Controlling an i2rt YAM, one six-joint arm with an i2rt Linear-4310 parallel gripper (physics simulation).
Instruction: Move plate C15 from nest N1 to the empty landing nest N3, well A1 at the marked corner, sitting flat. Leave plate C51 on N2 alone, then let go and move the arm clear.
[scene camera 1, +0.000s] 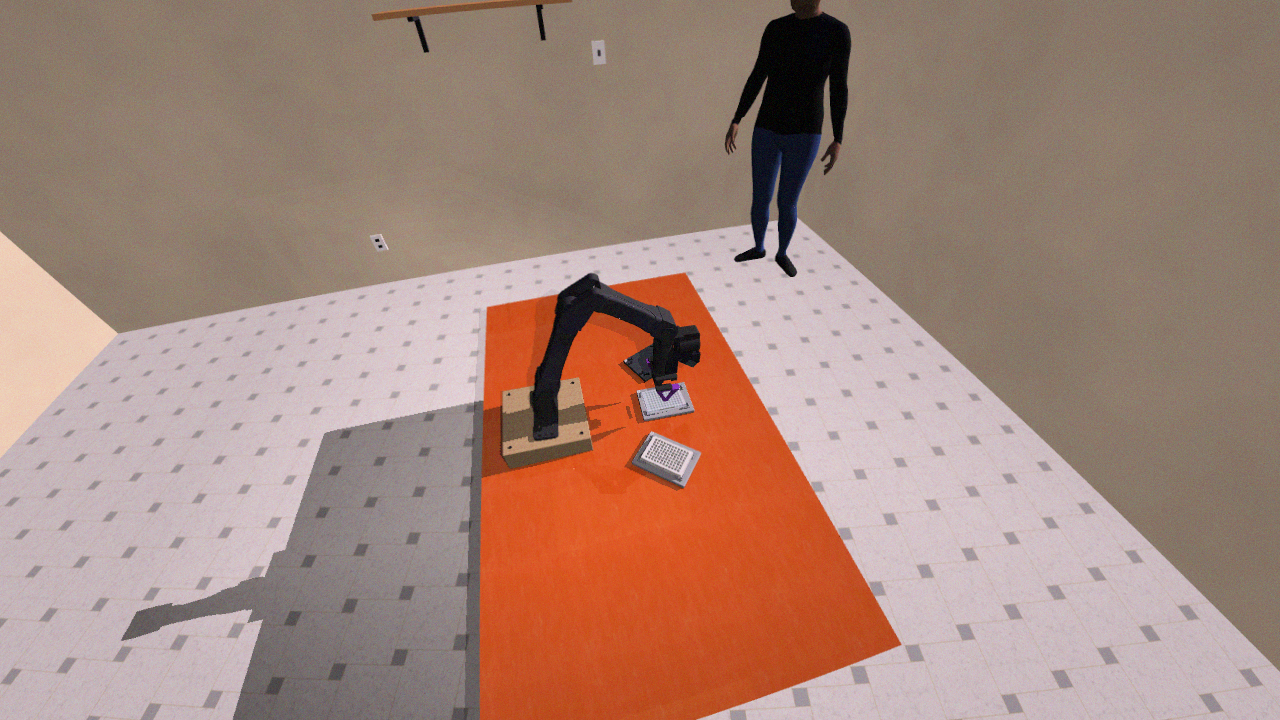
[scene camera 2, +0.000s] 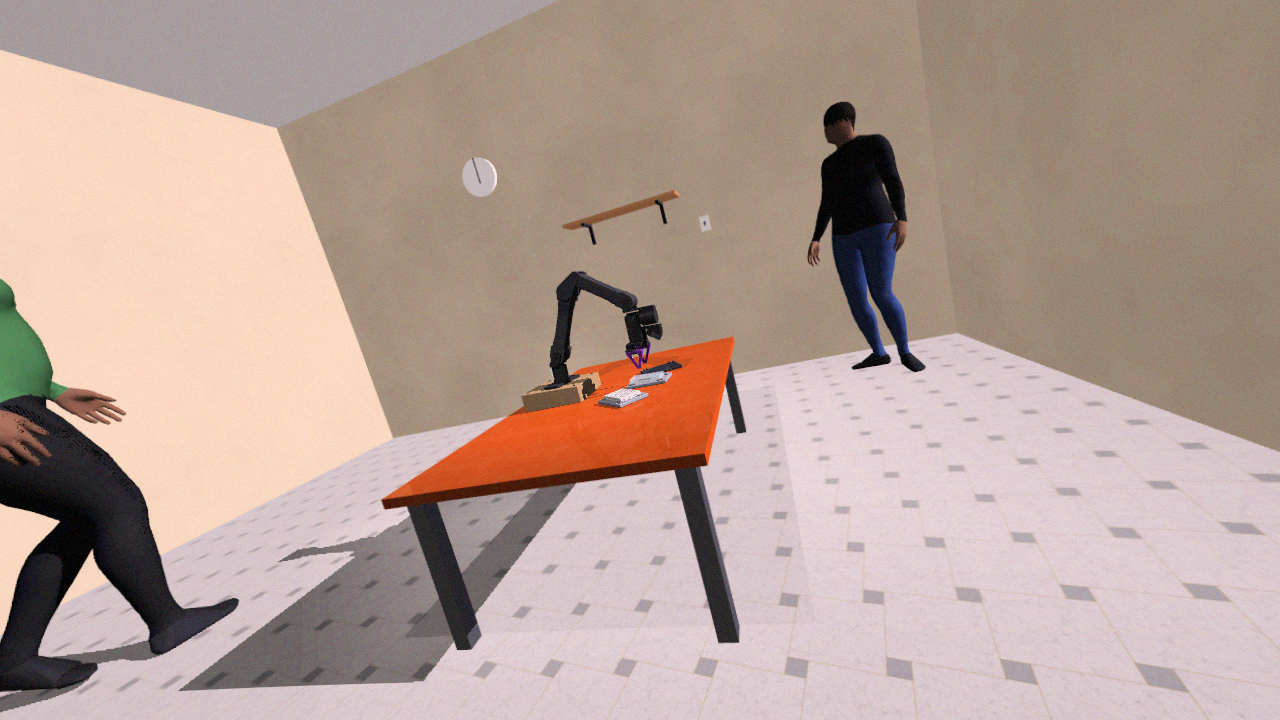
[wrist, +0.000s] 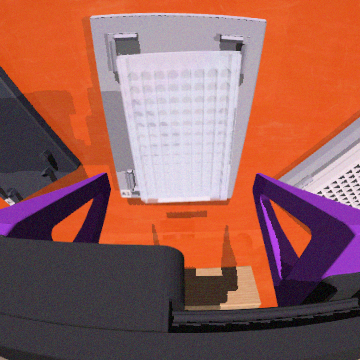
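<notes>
A translucent well plate (scene camera 1: 651, 402) (scene camera 2: 648, 379) (wrist: 180, 135) lies on the middle light grey nest (wrist: 175, 27), which has a small label at its near left corner in the wrist view. Bare nest shows beyond the plate's far end, and its near end reaches the nest's near edge. I cannot tell whether it is fully seated. A white plate (scene camera 1: 667, 454) (scene camera 2: 623, 394) (wrist: 345, 185) sits on another grey nest (scene camera 1: 687, 477) (wrist: 325, 157). My gripper (scene camera 1: 669, 392) (scene camera 2: 638, 364) (wrist: 181, 180) is open and empty above the near end of the translucent plate. Plate names are unreadable.
A dark nest (scene camera 1: 637, 363) (scene camera 2: 664, 366) (wrist: 30, 135) lies on the other side of the middle nest from the white plate. The arm stands on a wooden base (scene camera 1: 572, 434) (scene camera 2: 553, 396) on the orange table (scene camera 1: 626, 573) (scene camera 2: 554, 447). Two people stand away from the table.
</notes>
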